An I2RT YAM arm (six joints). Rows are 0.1 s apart.
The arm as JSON. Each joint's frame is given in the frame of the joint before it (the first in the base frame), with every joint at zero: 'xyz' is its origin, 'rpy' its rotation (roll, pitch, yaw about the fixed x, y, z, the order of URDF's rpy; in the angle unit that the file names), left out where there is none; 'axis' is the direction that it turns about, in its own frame. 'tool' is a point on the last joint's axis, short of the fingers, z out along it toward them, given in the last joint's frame.
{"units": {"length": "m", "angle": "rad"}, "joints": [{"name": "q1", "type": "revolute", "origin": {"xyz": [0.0, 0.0, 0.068]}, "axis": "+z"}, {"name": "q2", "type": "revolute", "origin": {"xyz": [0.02, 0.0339, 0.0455]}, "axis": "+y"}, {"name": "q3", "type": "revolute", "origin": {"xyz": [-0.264, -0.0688, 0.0]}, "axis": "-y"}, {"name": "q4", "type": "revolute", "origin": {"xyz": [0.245, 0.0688, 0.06]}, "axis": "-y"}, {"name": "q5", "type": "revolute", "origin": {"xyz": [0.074, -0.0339, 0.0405]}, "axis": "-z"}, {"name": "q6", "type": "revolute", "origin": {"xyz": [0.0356, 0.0, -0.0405]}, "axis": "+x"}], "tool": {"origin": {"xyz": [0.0, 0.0, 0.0], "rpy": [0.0, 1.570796, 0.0]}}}
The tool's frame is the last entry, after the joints.
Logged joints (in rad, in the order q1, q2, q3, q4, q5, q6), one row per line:
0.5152, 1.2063, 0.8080, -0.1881, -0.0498, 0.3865
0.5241, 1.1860, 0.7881, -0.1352, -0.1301, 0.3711
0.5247, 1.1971, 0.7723, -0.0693, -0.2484, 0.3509
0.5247, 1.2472, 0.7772, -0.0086, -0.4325, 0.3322
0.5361, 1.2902, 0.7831, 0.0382, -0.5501, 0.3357
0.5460, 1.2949, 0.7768, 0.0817, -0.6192, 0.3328
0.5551, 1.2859, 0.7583, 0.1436, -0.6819, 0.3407
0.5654, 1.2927, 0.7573, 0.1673, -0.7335, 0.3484
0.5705, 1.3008, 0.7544, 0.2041, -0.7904, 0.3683
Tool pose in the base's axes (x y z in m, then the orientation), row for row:
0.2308, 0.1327, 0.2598, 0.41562, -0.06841, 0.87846, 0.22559
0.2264, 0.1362, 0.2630, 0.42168, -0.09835, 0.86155, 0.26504
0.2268, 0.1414, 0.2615, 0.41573, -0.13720, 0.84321, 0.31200
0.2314, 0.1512, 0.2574, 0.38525, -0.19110, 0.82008, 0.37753
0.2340, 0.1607, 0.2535, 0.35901, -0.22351, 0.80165, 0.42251
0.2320, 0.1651, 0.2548, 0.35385, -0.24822, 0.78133, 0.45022
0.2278, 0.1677, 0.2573, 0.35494, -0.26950, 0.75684, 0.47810
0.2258, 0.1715, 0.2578, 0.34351, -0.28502, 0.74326, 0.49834
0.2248, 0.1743, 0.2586, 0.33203, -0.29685, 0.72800, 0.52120
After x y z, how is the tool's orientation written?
As a quaternion, w x y z.
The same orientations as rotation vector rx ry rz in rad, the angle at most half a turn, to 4 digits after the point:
-0.1718, 2.2063, 0.5666
-0.2463, 2.1578, 0.6638
-0.3446, 2.1176, 0.7836
-0.4868, 2.0890, 0.9617
-0.5765, 2.0675, 1.0897
-0.6418, 2.0201, 1.1640
-0.6964, 1.9558, 1.2355
-0.7406, 1.9313, 1.2949
-0.7756, 1.9022, 1.3619

